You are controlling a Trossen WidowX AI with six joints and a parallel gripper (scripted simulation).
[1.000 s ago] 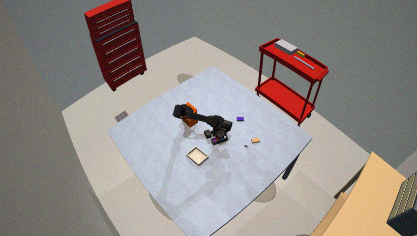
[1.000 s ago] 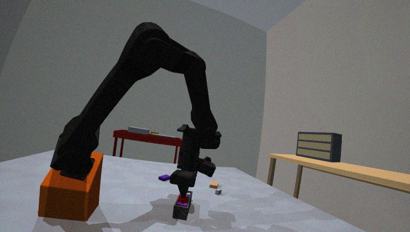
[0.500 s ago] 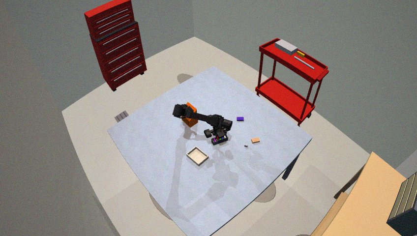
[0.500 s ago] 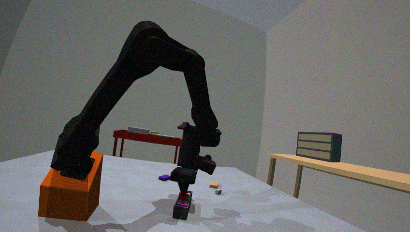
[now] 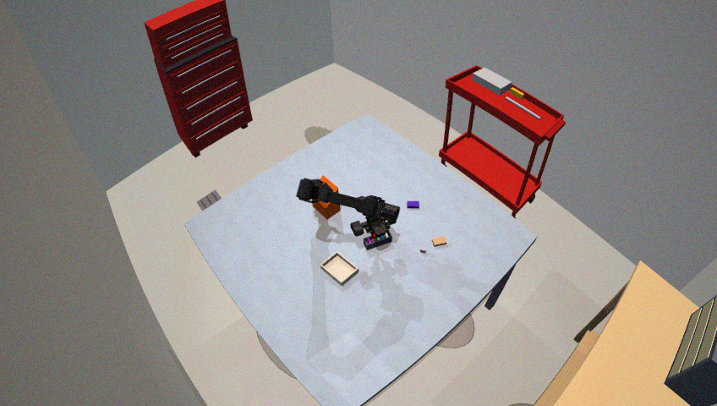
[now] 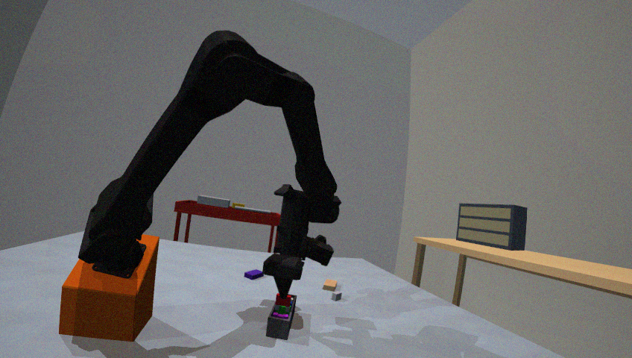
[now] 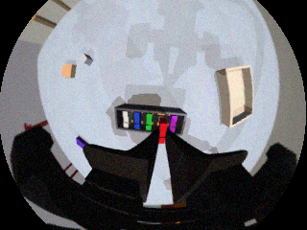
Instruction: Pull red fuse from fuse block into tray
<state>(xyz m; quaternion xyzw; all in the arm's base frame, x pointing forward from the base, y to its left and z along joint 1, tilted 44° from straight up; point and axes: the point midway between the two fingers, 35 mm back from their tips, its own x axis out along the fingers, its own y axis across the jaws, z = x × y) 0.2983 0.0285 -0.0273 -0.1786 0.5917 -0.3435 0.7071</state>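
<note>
The beige tray is 2 cm ahead of my gripper tip, 20 cm to the right of it and 6 cm below it. Also, from my gripper tip: purple block 6 cm behind, 29 cm to the left, 6 cm below; small grey cube 17 cm ahead, 14 cm to the left, 6 cm below; red fuse 1 cm below.
</note>
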